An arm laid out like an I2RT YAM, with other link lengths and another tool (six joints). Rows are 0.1 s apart.
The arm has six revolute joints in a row. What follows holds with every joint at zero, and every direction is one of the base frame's. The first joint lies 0.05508 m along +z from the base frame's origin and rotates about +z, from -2.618 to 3.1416 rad. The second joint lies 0.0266 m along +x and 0.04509 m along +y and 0.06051 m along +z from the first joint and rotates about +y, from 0 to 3.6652 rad. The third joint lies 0.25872 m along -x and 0.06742 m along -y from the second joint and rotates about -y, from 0 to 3.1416 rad. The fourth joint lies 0.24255 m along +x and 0.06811 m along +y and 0.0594 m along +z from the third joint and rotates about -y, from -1.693 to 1.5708 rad. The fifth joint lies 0.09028 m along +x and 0.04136 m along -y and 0.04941 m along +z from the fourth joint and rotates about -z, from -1.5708 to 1.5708 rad. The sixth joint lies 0.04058 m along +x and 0.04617 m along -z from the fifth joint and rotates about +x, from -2.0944 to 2.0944 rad. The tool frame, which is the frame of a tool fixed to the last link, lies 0.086 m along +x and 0.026 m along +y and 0.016 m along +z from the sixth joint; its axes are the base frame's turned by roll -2.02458, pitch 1.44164 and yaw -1.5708 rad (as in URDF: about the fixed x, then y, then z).
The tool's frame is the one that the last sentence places.
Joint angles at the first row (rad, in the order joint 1, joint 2, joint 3, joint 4, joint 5, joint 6):
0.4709 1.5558 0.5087 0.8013 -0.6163 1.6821
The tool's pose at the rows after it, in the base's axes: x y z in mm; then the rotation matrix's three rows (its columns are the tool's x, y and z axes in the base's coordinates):
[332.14 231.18 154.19], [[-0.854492 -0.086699 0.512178], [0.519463 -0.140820 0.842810], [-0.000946 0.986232 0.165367]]
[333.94 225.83 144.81], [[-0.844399 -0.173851 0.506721], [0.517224 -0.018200 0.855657], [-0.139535 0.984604 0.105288]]
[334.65 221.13 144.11], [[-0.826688 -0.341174 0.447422], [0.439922 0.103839 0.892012], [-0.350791 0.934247 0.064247]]
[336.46 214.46 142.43], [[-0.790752 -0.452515 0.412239], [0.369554 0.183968 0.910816], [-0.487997 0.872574 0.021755]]
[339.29 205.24 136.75], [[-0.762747 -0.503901 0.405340], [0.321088 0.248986 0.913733], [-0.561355 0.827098 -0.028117]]
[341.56 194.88 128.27], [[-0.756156 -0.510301 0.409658], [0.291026 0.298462 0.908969], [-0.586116 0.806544 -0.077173]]
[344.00 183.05 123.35], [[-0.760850 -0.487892 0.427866], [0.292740 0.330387 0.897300], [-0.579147 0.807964 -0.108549]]
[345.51 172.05 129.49], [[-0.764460 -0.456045 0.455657], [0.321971 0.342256 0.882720], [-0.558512 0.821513 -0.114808]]
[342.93 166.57 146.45], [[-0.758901 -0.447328 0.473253], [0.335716 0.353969 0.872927], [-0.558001 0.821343 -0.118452]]
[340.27 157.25 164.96], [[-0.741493 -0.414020 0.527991], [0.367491 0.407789 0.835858], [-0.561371 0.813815 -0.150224]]
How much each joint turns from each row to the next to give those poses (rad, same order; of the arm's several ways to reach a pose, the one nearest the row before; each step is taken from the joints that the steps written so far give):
-0.0003 0.0001 0.0000 -0.0889 0.0878 -0.1568
-0.0084 0.0000 0.0000 -0.0541 0.0522 -0.1598
-0.0252 0.0000 0.0000 -0.0165 0.0076 -0.2411
-0.0294 -0.0001 0.0000 -0.0137 -0.0003 -0.1743
-0.0309 0.0001 0.0000 -0.0294 0.0057 -0.1168
-0.0313 0.0000 0.0000 -0.0434 0.0019 -0.0709
-0.0328 -0.0119 0.0008 -0.0497 -0.0004 -0.0237
-0.0278 -0.0465 0.0068 -0.0686 -0.0007 0.0157
-0.0084 -0.0843 0.0195 -0.1045 0.0114 0.0045
0.0000 -0.1030 0.0335 -0.1500 0.0702 0.0122

